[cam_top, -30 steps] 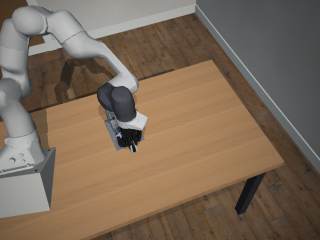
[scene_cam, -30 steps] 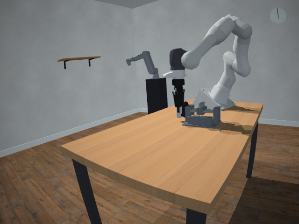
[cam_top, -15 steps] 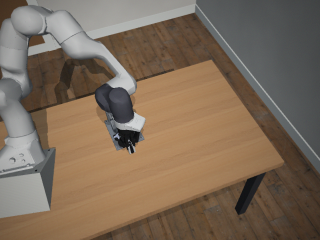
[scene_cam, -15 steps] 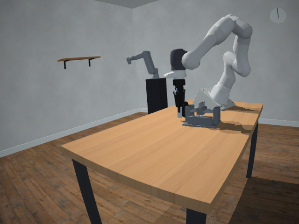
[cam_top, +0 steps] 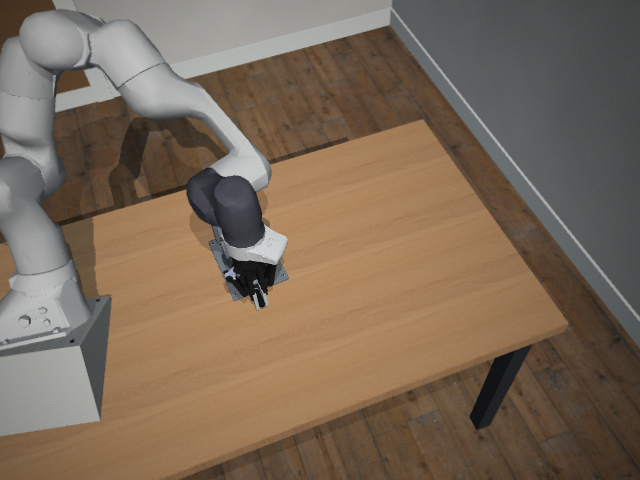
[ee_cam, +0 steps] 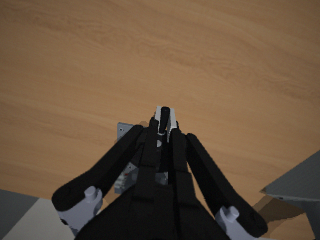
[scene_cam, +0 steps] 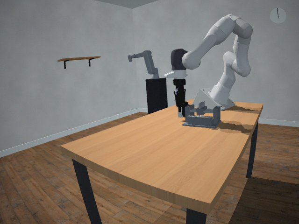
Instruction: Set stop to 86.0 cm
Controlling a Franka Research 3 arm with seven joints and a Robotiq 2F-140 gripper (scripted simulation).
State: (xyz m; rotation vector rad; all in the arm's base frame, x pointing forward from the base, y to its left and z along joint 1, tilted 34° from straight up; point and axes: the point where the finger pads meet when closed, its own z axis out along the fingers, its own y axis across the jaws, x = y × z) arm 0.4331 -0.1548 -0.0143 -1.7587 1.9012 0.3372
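My gripper is now 20 mm to the right of the black handwheel and 10 mm above it. The rest, counted from my hand: sliding stop block (20 mm ahead, 140 mm to the left, 30 mm above).
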